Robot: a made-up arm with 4 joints.
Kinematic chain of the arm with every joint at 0, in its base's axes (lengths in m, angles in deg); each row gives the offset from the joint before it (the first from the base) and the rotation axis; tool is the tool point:
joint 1: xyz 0 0 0.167 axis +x
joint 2: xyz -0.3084 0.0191 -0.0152 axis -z
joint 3: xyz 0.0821 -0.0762 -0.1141 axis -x
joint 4: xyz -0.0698 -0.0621 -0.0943 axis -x
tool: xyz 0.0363 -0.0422 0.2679
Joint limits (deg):
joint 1: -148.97..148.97
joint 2: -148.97..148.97
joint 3: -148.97..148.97
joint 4: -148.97..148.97
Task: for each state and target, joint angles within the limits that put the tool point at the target. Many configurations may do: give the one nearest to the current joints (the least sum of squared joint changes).
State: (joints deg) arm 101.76 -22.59 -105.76 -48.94
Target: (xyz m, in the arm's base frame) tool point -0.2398 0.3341 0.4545
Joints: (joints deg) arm 130.99 -30.20 -96.24 -58.27
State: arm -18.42 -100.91 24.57 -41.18
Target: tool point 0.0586 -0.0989 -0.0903
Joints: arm -39.24 -92.87 -21.41 -64.31
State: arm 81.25 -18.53 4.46 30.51
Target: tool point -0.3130 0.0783 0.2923
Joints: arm 95.53 -32.36 15.09 58.97
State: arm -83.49 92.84 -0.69 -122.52
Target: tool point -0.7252 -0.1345 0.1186
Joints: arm -82.14 98.13 9.31 -74.87
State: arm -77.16 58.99 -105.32 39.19
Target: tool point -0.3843 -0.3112 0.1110
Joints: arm -50.79 38.70 -130.65 13.05
